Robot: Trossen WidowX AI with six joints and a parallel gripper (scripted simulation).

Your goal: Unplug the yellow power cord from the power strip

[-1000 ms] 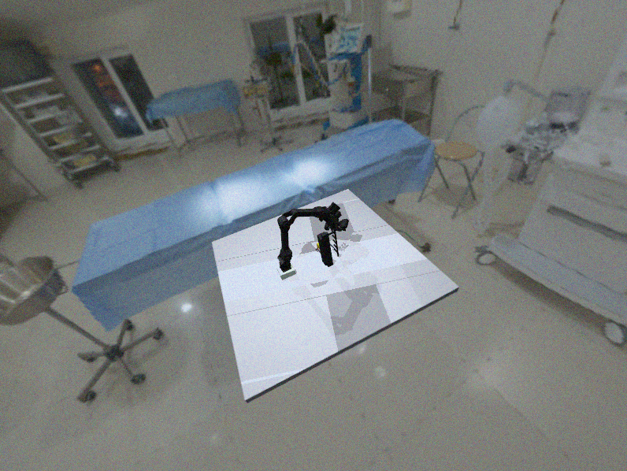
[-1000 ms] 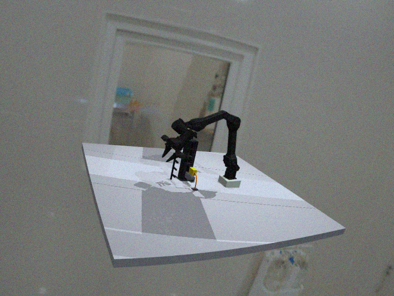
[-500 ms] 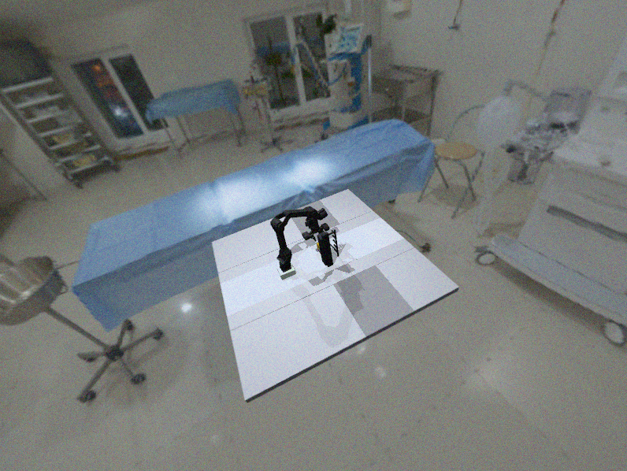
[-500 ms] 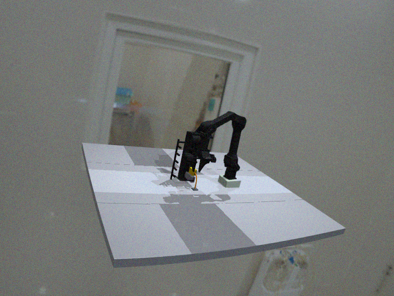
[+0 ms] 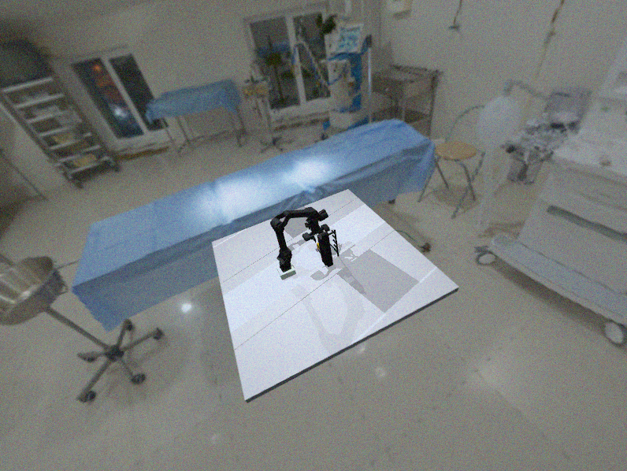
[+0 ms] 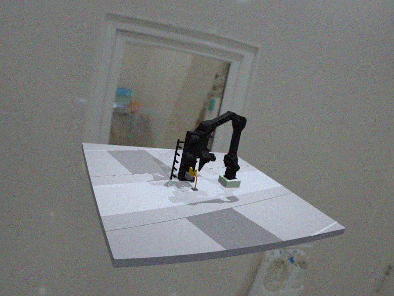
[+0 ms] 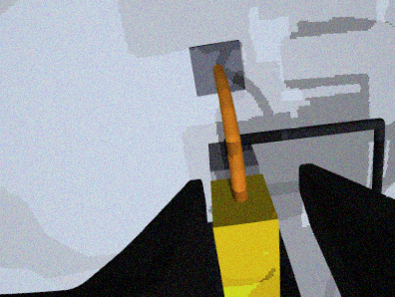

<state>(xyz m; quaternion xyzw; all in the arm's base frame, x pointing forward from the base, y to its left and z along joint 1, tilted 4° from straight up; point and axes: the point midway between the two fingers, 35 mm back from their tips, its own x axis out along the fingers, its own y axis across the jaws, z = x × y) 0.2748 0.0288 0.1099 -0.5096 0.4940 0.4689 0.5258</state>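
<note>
My gripper tip is now 60 mm to the left of the yellow plug and 10 mm above it.
</note>
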